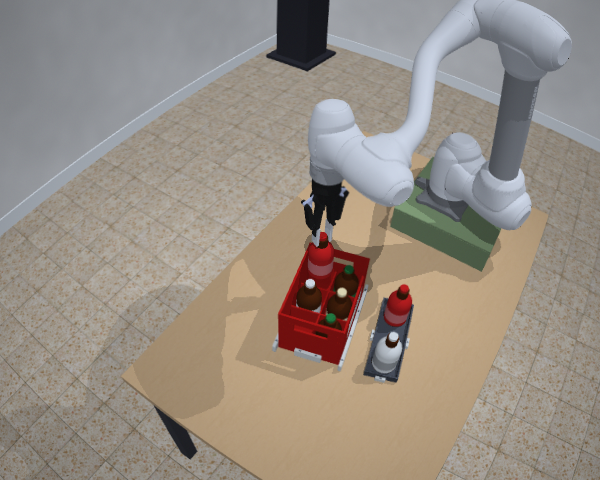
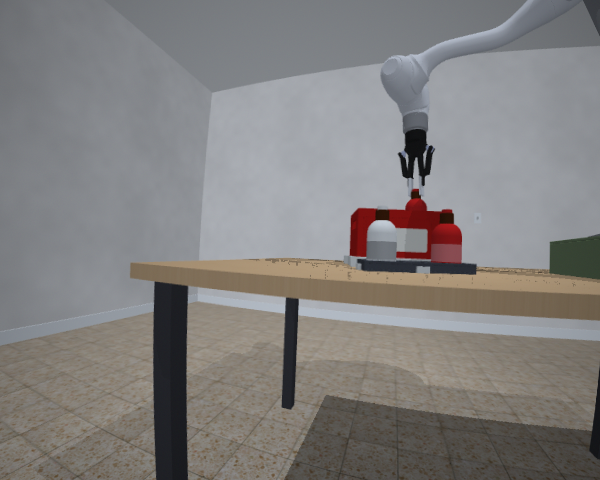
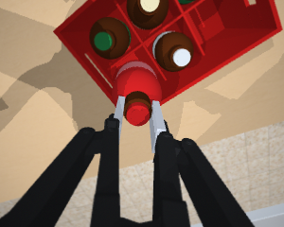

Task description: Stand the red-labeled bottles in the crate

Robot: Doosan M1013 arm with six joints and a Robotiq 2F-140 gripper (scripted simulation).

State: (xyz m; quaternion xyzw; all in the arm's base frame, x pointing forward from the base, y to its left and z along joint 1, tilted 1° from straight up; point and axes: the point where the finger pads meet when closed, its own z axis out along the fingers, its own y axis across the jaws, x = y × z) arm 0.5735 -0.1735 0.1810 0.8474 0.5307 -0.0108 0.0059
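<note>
Now: the red crate 200 mm below my hand, 70 mm to the left of it and 70 mm ahead of it. From my hand the other things lie so: grey-labeled bottle: 310 mm to the left, 200 mm below, 90 mm ahead.
</note>
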